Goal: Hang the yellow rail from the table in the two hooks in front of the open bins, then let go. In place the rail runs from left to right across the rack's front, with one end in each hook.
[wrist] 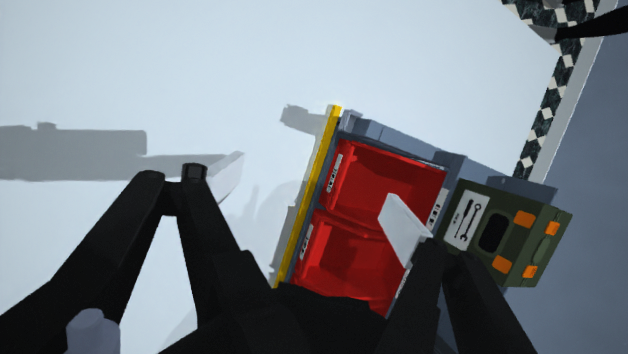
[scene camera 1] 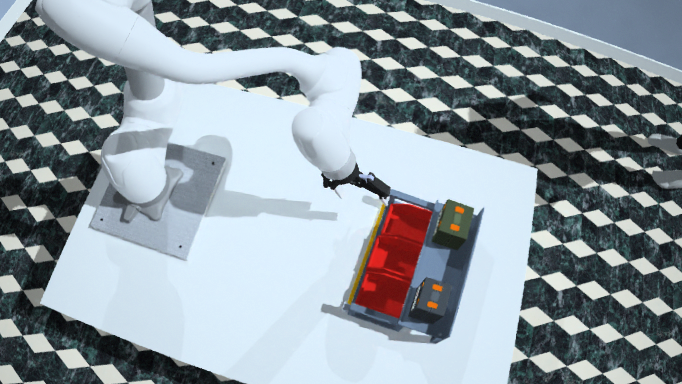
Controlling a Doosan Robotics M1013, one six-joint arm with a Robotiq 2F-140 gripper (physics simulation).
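Pixels of known places: gripper, fingertip midpoint: (wrist: 314, 187) (scene camera 1: 364, 198); arm's base at its link origin: (scene camera 1: 148, 186).
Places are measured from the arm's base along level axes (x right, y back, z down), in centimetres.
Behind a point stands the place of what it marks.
The yellow rail (scene camera 1: 366, 254) @(x -6.8, y -70.9, z 2.2 cm) (wrist: 307, 200) @(x -13.3, y -70.7, z 2.2 cm) runs straight along the front edge of the blue-grey rack (scene camera 1: 431, 265) @(x -7.5, y -89.1, z -7.0 cm) (wrist: 410, 137) @(x -26.2, y -77.3, z -5.3 cm), in front of the red bins (scene camera 1: 395, 255) (wrist: 385, 180). It spans the rack's front from corner to corner. Its ends lie at the front corners where the hooks are; the hooks are too small to tell how deeply the ends sit. My gripper (scene camera 1: 362, 196) @(x -18.0, y -65.0, z -10.2 cm) (wrist: 314, 187) @(x -18.0, y -65.0, z -10.2 cm) is open and empty, above the rack's far front corner in the scene view. In the wrist view the rail shows between the widely spread fingers, apart from them. The rail's lower part is hidden there.
A green case (scene camera 1: 452, 226) @(x -16.4, y -90.1, z -16.7 cm) (wrist: 515, 245) @(x -18.8, y -86.7, z -15.9 cm) and a dark grey case (scene camera 1: 425, 312) @(x 8.2, y -90.4, z -17.2 cm) stand on the rack behind the bins. The rack stands on the white table (scene camera 1: 270, 270) @(x 8.2, y -46.7, z 3.2 cm) (wrist: 125, 75) @(x -21.5, y -46.5, z 3.2 cm). The arm's grey base plate (scene camera 1: 150, 240) @(x 15.1, y -9.4, z 0.8 cm) is at the left.
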